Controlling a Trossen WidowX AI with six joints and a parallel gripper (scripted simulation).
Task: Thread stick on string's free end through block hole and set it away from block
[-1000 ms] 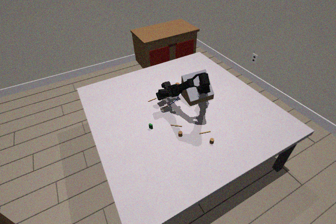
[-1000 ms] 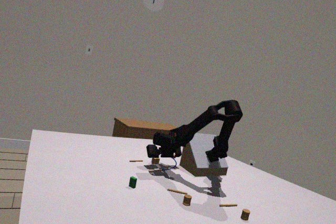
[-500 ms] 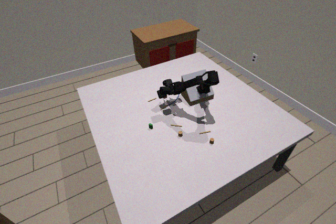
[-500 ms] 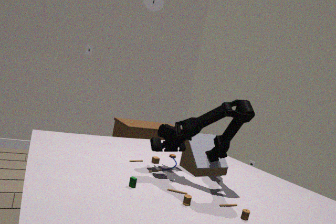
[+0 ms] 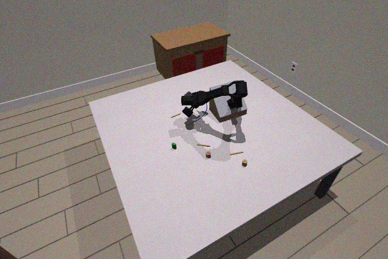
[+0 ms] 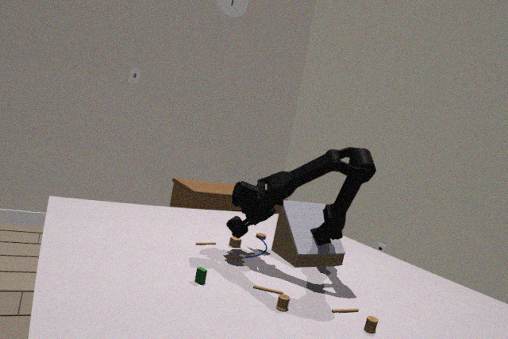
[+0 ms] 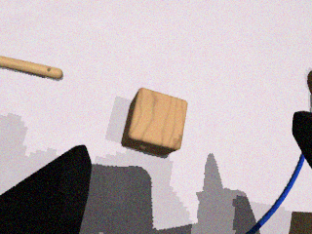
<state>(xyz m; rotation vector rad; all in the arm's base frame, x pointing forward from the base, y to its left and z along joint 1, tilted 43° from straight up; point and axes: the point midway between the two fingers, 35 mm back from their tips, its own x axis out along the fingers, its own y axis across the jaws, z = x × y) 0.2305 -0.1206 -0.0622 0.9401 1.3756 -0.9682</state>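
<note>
Now: gripper tip 2 cm to the left of the wooden block and 5 cm above it. The rest, counted from my gripper tip: green cube 26 cm ahead, 21 cm to the left, 5 cm below; then round wooden button 18 cm behind, 10 cm to the right, 6 cm below.
</note>
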